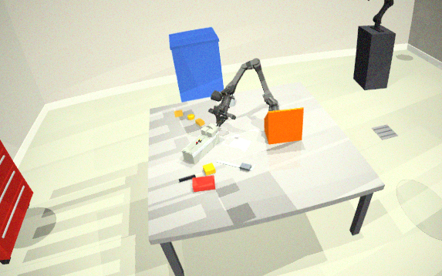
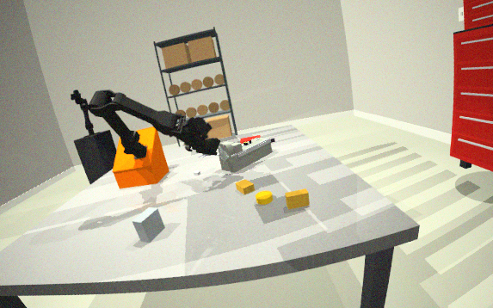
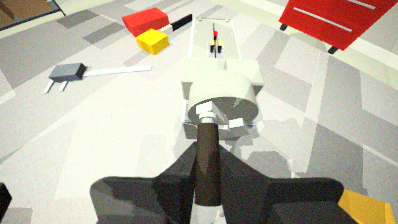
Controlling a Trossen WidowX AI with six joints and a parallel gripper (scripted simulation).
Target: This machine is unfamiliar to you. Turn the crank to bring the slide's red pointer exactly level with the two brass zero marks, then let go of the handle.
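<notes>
My gripper tip is 3 cm below the dark brown crank handle, 1 cm to the left of it and 1 cm past it. Round my gripper tip: yellow block: 31 cm to the left, 8 cm below, 8 cm ahead; grey cube: 41 cm to the right, 13 cm behind, 6 cm below; red pointer: 14 cm to the left, 14 cm ahead, 1 cm below.
</notes>
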